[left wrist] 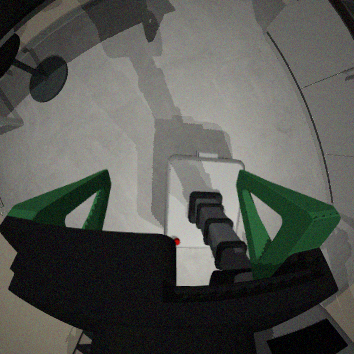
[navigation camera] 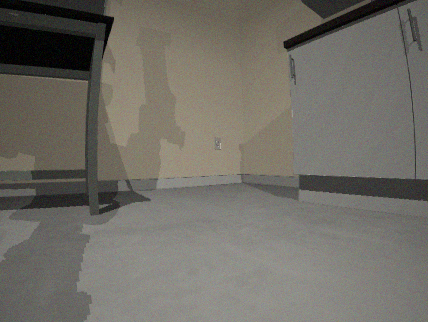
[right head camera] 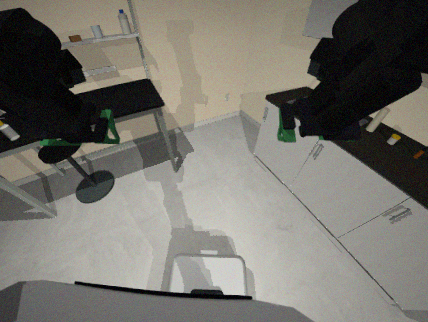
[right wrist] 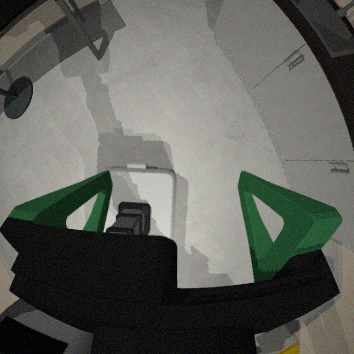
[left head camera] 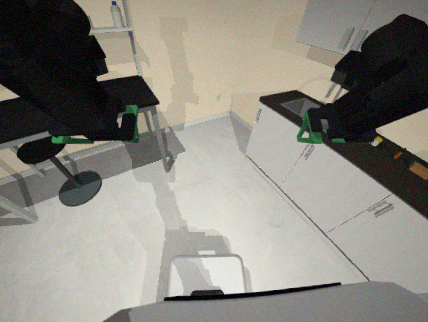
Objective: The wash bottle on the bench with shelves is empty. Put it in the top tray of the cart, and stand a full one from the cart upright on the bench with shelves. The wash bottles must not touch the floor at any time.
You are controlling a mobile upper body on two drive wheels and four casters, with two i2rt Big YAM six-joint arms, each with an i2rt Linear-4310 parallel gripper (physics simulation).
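Frame: origin at the left arm's base, x ahead, y left, z up, level; centimetres.
Seen in the pictures: left gripper, fingertip midpoint: (left wrist: pixel 173 176) (right head camera: pixel 99 142) (left head camera: pixel 115 140); right gripper, fingertip midpoint: (right head camera: pixel 299 137) (right wrist: pixel 174 177) (left head camera: pixel 315 139).
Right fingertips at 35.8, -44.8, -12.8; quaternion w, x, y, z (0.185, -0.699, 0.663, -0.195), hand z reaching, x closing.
Observation:
Offsets run from my right fingertips to a thing's top centre, as dx, dy, dz. "*": to the spot under its first point. Level surfaces: height alone.
The bench with shelves has a dark top @(dz -36.8) (left head camera: pixel 135 90) (right head camera: pixel 135 95) and stands at the left in both head views; its grey leg @(* +91.6, +68.0, -89.2) (navigation camera: pixel 93 125) shows in the navigation view. A white bottle with a yellow cap @(* +45.0, +164.0, -31.1) (right head camera: pixel 11 132) is on the bench at the far left edge of the right head view; whether it is the wash bottle is unclear. A pale bottle with a blue cap @(+140.6, +101.8, +26.8) (left head camera: pixel 117 16) (right head camera: pixel 124 23) stands on a shelf. My left gripper (left head camera: pixel 102 132) (right head camera: pixel 82 136) (left wrist: pixel 173 176) is open and empty. My right gripper (left head camera: pixel 327 135) (right head camera: pixel 307 132) (right wrist: pixel 174 177) is open and empty. The cart does not show.
A round-based stool (left head camera: pixel 80 189) (right head camera: pixel 95 186) (left wrist: pixel 49 78) (right wrist: pixel 18 97) stands by the bench. White cabinets (left head camera: pixel 330 190) (right head camera: pixel 340 195) (navigation camera: pixel 350 110) with a dark counter stand at the right. On it are a yellow-capped container @(* +46.2, -99.9, -32.9) (left head camera: pixel 377 141) (right head camera: pixel 394 139) and a pale cylinder @(* +59.7, -93.3, -27.4) (right head camera: pixel 378 120).

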